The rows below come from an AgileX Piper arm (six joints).
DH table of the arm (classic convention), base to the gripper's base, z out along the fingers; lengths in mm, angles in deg. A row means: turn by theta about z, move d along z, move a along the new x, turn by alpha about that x. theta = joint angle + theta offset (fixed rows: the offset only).
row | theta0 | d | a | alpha
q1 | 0 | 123 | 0 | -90
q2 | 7.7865 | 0 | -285.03 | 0
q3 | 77.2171 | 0 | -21.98 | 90
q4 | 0 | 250.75 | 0 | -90
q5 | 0 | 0 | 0 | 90
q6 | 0 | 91 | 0 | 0
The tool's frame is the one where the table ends.
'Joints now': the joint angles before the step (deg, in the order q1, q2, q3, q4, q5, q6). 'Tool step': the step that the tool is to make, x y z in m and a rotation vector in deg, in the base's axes. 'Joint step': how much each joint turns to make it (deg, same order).
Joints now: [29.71 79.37 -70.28 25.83 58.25 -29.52]
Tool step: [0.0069 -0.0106 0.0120 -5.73 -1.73 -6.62]
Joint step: [0.01 0.01 -3.62 -10.42 2.21 9.48]
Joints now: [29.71 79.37 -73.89 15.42 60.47 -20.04]
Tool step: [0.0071 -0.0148 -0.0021 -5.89 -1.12 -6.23]
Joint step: [-0.93 0.00 -0.19 -8.78 1.04 6.44]
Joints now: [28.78 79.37 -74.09 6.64 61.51 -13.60]
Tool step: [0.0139 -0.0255 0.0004 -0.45 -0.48 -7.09]
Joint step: [-5.52 0.00 -0.07 -1.45 -0.32 1.76]
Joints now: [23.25 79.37 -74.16 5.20 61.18 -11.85]
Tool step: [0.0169 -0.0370 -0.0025 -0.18 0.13 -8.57]
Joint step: [-8.14 0.57 0.00 -0.34 -0.42 0.45]
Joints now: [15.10 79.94 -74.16 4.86 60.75 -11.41]
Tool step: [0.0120 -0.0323 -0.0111 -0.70 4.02 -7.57]
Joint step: [-6.77 1.94 -0.01 -0.37 2.08 1.10]
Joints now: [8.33 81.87 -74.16 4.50 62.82 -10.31]
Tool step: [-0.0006 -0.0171 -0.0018 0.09 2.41 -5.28]
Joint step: [-3.24 0.06 0.02 -0.60 2.15 2.43]
